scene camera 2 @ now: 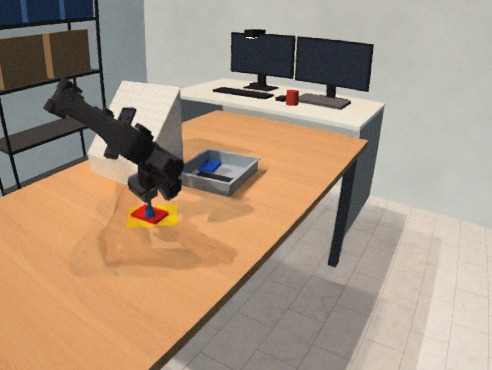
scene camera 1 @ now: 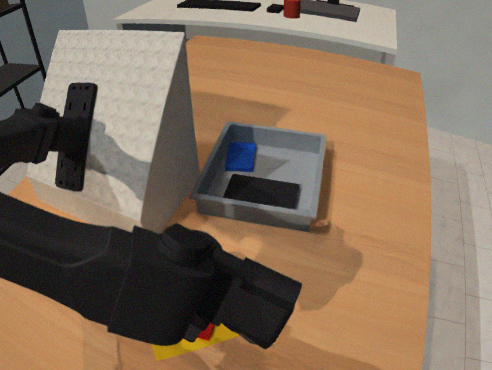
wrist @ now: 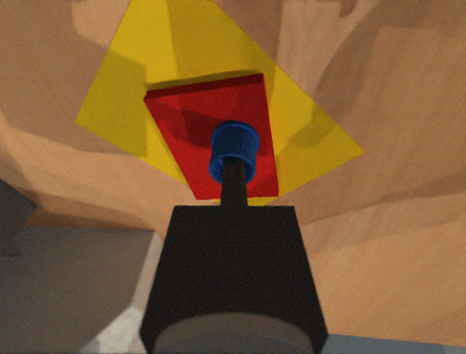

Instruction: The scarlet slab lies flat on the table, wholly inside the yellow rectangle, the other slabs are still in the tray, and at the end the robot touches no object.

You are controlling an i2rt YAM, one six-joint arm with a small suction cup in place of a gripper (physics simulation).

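Places are measured from the arm's base along level axes (x left, y back, z up), in centimetres.
Where they show: hand at its tool point: (scene camera 2: 150, 217) (wrist: 234, 136); arm's base at its link origin: (scene camera 1: 76, 136).
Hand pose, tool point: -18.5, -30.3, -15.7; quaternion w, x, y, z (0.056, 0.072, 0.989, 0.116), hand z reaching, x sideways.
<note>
Things, the pixels of their top centre, and the offset from my tool point, as dx, dy, dz.
- scarlet slab at its top centre: (wrist: 221, 155) (scene camera 1: 186, 312) (scene camera 2: 149, 212) +0.9, +0.9, +0.9
- grey tray at its top centre: (scene camera 1: 265, 161) (scene camera 2: 217, 164) +33.7, -1.8, +4.9
- blue slab at its top centre: (scene camera 1: 240, 154) (scene camera 2: 209, 165) +38.8, +5.1, +1.2
- black slab at its top centre: (scene camera 1: 260, 195) (scene camera 2: 210, 179) +28.2, -2.6, +1.3
The scarlet slab (scene camera 1: 206, 331) (scene camera 2: 159, 216) (wrist: 240, 100) hangs level under my suction cup (scene camera 2: 149, 212) (wrist: 234, 150), over the yellow rectangle (scene camera 1: 170, 350) (scene camera 2: 171, 218) (wrist: 195, 35). In the wrist view its near left corner overlaps the rectangle's edge. Any small gap beneath it is hard to judge. The suction cup is shut on the slab's top; in scene camera 1 the arm hides the cup and most of the slab. The grey tray (scene camera 1: 321, 165) (scene camera 2: 210, 186) holds a blue slab (scene camera 1: 240, 157) (scene camera 2: 210, 165) and a black slab (scene camera 1: 262, 191) (scene camera 2: 216, 177).
A tall white block with a sloping face (scene camera 1: 125, 60) (scene camera 2: 145, 95) stands left of the tray, close to the arm. A black bar (scene camera 1: 76, 135) shows before its face. A white desk (scene camera 1: 340, 30) (scene camera 2: 350, 114) with monitors and a red cup (scene camera 1: 292, 8) (scene camera 2: 292, 97) stands behind.
</note>
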